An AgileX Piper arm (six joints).
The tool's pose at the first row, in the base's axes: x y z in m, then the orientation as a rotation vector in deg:
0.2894, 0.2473, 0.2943, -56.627, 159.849, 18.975
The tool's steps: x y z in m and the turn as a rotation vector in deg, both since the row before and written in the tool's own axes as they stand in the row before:
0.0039, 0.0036, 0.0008, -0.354, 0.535, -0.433
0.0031, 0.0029, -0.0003, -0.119, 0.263, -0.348
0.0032, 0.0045, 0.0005, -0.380, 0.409, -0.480
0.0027, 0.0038, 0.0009, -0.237, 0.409, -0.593
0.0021, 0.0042, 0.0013, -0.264, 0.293, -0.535
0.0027, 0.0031, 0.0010, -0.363, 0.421, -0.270
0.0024, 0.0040, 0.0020, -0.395, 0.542, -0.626
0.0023, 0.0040, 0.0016, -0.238, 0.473, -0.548
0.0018, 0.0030, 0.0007, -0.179, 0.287, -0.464
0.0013, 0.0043, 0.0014, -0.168, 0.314, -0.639
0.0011, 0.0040, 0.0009, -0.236, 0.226, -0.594
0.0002, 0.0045, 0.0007, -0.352, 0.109, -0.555
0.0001, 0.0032, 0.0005, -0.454, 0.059, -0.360
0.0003, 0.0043, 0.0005, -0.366, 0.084, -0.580
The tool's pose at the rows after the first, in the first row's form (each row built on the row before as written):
0.2842, 0.2479, 0.2932, -57.531, 160.108, 19.208
0.2800, 0.2481, 0.2933, -58.149, 160.147, 19.227
0.2747, 0.2496, 0.2928, -59.070, 160.262, 19.543
0.2702, 0.2510, 0.2920, -60.117, 160.286, 19.641
0.2659, 0.2531, 0.2910, -61.038, 160.241, 19.834
0.2619, 0.2539, 0.2900, -61.680, 160.483, 20.142
0.2575, 0.2557, 0.2883, -62.874, 160.602, 20.407
0.2531, 0.2574, 0.2870, -63.900, 160.685, 20.484
0.2497, 0.2585, 0.2865, -64.710, 160.649, 20.569
0.2458, 0.2610, 0.2857, -65.770, 160.514, 20.610
0.2422, 0.2632, 0.2854, -66.739, 160.337, 20.794
0.2389, 0.2663, 0.2855, -67.619, 160.098, 21.204
0.2365, 0.2685, 0.2856, -68.229, 159.962, 21.801
0.2332, 0.2713, 0.2859, -69.131, 159.675, 22.242

